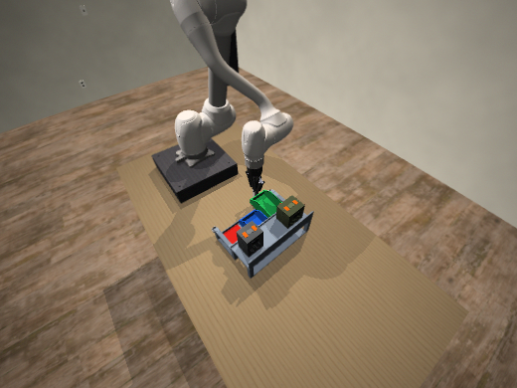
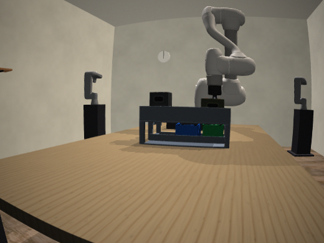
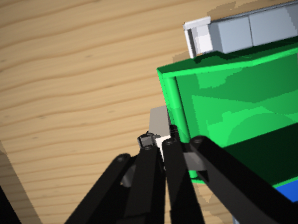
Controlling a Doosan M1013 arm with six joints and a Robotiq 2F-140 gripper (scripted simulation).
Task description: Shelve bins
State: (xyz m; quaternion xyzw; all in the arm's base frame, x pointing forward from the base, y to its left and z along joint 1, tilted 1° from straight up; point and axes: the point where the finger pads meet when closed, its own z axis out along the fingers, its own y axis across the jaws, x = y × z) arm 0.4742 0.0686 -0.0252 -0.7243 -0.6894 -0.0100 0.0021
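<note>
My hand is 10 cm short of the green bin and 1 cm above it. Round my hand: blue bin 15 cm ahead, 12 cm to the right, 2 cm below; then olive box 25 cm ahead, 1 cm to the right, 9 cm above; then black box 23 cm ahead, 24 cm to the right, 10 cm above.
</note>
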